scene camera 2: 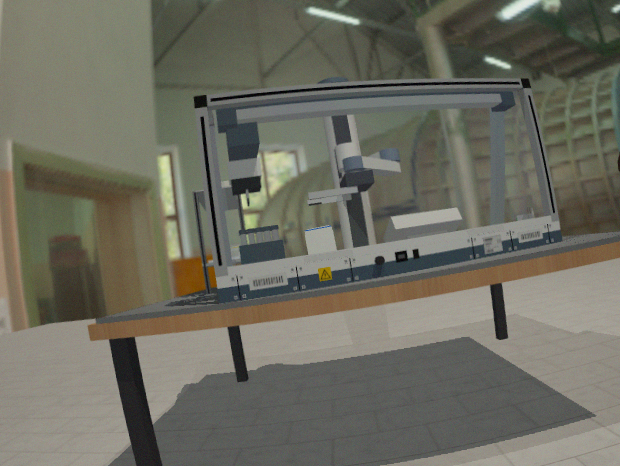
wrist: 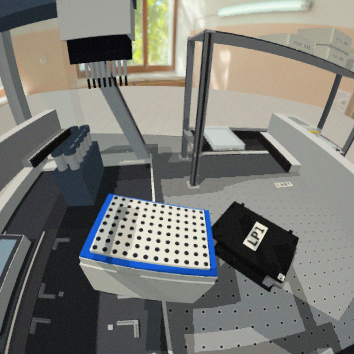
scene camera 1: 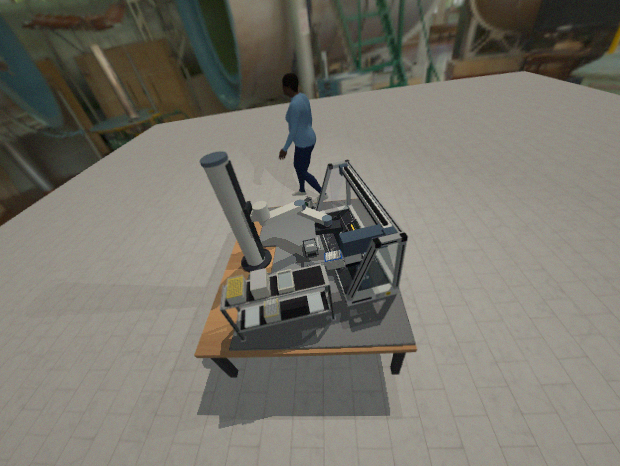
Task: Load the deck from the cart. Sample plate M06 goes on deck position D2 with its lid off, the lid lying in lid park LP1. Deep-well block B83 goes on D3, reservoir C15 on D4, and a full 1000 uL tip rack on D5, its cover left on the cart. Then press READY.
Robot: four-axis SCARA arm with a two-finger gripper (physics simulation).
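Observation:
My gripper is open and empty. Its fingers stand wide apart at the left and right of the wrist view, above and beyond a tip rack. The tip rack, white with a blue rim and dark holes, stands uncovered at the deck's cart-side end; its position label is hidden. The black lid park LP1 lies beside it with no lid on it. The cart holds labware on two shelves; labels are too small to read. M06, B83 and C15 cannot be told apart.
The pipetting head hangs over the deck, its tips pointing down. A dark blue tube block stands behind the rack. The deck's gantry frame bounds the far side. A person is beyond the table.

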